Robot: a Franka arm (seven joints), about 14 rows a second.
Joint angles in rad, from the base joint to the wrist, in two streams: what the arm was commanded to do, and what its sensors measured. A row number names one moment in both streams.
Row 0, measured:
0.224 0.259 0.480 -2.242 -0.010 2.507 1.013
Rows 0 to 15, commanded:
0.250 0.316 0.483 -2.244 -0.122 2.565 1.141
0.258 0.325 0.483 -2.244 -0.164 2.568 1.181
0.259 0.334 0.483 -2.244 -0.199 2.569 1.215
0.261 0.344 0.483 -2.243 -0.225 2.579 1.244
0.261 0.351 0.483 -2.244 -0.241 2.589 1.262
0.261 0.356 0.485 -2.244 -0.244 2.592 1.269
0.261 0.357 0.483 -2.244 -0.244 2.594 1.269
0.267 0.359 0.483 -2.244 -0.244 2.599 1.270
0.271 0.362 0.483 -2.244 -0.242 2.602 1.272
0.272 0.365 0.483 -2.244 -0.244 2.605 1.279
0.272 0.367 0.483 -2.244 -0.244 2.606 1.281
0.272 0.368 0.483 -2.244 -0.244 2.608 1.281
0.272 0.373 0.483 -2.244 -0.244 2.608 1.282
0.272 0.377 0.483 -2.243 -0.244 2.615 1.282
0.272 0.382 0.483 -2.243 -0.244 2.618 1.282
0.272 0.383 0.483 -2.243 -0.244 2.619 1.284
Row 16, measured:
0.271 0.357 0.481 -2.247 -0.214 2.585 1.251
